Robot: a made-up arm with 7 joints.
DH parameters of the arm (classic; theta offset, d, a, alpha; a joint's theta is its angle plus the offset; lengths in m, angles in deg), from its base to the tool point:
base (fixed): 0 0 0 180
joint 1: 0 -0.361 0 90
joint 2: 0 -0.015 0 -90
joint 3: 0 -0.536 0 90
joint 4: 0 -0.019 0 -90
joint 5: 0 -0.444 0 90
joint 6: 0 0 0 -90
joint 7: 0 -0.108 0 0
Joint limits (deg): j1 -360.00..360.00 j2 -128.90..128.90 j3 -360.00..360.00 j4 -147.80..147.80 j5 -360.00..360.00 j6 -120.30..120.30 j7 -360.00..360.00
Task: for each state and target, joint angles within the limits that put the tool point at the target. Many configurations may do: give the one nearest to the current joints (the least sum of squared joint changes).
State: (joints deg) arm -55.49 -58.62 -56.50 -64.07 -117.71 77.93 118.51
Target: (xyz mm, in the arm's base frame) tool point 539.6 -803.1 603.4
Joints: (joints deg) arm -106.73 -64.33 -65.92 -34.70 -115.17 49.90 118.51
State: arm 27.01 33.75 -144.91 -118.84 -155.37 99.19 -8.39
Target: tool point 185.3 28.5 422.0
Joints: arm -11.99 23.53 -176.25 -146.05 -177.28 103.85 -8.39
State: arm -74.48 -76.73 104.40 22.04 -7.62 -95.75 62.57
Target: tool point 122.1 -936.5 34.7
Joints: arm -90.63 -105.30 105.98 26.83 -10.16 -83.58 62.57
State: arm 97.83 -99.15 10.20 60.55 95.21 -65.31 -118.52
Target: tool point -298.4 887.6 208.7
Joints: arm 75.69 -122.17 20.22 46.84 92.73 -61.58 -118.52
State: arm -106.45 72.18 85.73 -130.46 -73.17 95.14 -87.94
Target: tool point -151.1 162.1 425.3
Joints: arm -80.74 59.25 72.53 -147.80 -122.03 102.02 -87.94
